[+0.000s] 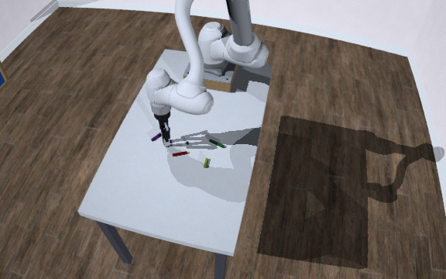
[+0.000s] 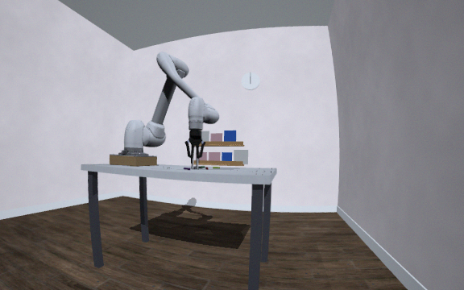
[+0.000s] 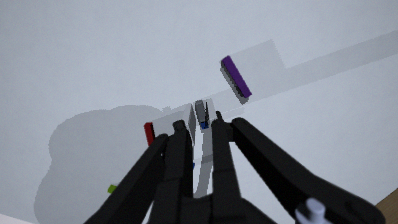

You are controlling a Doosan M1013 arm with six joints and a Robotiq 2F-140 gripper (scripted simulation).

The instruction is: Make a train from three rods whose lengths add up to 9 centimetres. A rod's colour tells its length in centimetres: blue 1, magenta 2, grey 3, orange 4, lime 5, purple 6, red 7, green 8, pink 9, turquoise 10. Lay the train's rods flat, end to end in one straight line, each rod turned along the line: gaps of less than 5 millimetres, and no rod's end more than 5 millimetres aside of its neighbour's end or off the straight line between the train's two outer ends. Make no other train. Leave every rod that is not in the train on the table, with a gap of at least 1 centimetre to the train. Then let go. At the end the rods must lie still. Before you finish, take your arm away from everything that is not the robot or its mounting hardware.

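Now: the grey rod 3 cm below my hand. From my hand the other things lie so: purple rod: 1 cm behind, 7 cm to the right, 3 cm below; then red rod: 3 cm ahead, 9 cm to the left, 3 cm below; then lime rod: 3 cm ahead, 23 cm to the left, 3 cm below.
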